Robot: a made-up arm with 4 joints. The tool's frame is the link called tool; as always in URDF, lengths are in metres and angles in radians. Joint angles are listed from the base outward. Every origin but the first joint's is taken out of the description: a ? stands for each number. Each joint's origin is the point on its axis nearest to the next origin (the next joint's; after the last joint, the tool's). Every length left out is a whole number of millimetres.
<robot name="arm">
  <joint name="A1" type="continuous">
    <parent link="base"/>
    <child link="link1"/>
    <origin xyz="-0.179 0.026 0.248" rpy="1.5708 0 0"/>
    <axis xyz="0 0 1"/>
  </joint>
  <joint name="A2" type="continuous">
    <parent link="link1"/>
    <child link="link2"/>
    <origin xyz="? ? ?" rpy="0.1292 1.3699 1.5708"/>
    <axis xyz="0 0 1"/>
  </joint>
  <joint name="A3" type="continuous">
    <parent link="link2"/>
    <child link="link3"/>
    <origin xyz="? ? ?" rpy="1.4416 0 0"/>
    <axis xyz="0 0 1"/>
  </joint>
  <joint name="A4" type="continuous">
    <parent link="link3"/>
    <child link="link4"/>
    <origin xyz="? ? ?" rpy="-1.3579 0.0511 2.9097"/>
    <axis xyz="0 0 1"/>
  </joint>
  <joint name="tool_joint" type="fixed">
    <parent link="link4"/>
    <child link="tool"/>
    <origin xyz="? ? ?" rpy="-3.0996 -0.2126 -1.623"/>
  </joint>
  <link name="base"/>
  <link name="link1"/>
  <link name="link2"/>
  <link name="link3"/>
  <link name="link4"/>
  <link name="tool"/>
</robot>
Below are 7 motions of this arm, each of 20 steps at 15 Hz.
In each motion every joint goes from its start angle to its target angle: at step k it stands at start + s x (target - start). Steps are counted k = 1, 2, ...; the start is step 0. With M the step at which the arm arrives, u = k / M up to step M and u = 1 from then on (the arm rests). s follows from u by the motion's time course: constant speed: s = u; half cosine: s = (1 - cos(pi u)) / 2; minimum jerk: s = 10 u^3 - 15 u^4 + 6 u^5.
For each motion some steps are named. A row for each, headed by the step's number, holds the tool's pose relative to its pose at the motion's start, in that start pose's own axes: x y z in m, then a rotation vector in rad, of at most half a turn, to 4 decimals.
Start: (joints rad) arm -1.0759 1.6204 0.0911 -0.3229
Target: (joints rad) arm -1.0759 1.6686 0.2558 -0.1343
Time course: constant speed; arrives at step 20
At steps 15, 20:
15: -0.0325 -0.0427 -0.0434 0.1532 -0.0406 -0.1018
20: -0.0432 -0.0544 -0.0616 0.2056 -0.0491 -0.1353

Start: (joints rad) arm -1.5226 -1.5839 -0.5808 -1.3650
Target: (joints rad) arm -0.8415 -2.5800 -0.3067 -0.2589
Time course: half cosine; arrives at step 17
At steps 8, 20:
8: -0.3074 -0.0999 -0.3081 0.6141 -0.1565 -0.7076
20: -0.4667 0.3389 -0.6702 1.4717 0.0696 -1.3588

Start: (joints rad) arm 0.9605 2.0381 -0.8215 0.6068
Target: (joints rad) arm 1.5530 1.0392 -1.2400 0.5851
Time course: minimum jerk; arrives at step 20
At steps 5, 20:
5: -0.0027 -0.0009 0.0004 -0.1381 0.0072 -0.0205
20: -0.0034 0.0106 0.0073 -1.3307 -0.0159 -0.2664

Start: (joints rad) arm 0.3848 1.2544 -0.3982 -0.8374
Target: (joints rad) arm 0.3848 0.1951 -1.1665 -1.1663
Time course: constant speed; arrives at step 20
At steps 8, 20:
8: -0.0889 -0.0718 -0.2352 0.0002 0.5051 -0.1083
20: -0.3948 -0.0233 -0.6191 0.2913 1.2725 -0.0870

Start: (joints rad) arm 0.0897 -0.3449 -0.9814 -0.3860
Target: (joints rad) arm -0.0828 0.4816 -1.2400 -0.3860
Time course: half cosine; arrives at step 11
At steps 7, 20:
7: -0.1200 0.2604 0.3669 -0.2920 -0.4409 0.2368
20: -0.2454 0.3570 0.4788 -0.3900 -0.6406 0.3075

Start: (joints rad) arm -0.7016 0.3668 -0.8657 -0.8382
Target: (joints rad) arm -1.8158 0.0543 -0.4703 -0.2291
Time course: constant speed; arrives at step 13
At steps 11, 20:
11: -0.1130 0.4107 -0.5162 0.9764 0.4465 0.0718
20: -0.1958 0.5178 -0.5721 1.0967 0.6131 0.0842

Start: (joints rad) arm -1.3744 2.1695 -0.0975 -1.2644
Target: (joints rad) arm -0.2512 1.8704 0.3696 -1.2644
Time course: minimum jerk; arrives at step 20
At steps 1, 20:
1: 0.0001 0.0002 -0.0006 0.0004 0.0006 0.0005
20: -0.1783 0.1420 -0.3909 0.2538 0.6119 0.2705

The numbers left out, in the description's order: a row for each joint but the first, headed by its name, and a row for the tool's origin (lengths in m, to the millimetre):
A2: -0.047 -0.241 0
A3: -0.004 -0.362 0
A4: -0.038 0.137 0
tool: 0.275 -0.337 0

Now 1 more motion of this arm.
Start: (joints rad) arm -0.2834 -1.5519 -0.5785 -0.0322
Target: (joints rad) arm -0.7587 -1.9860 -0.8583 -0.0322
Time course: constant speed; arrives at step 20
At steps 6, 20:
6: -0.0165 -0.0463 -0.0081 -0.2395 0.1081 -0.0964
20: -0.0635 -0.1524 0.0192 -0.7911 0.3461 -0.3448

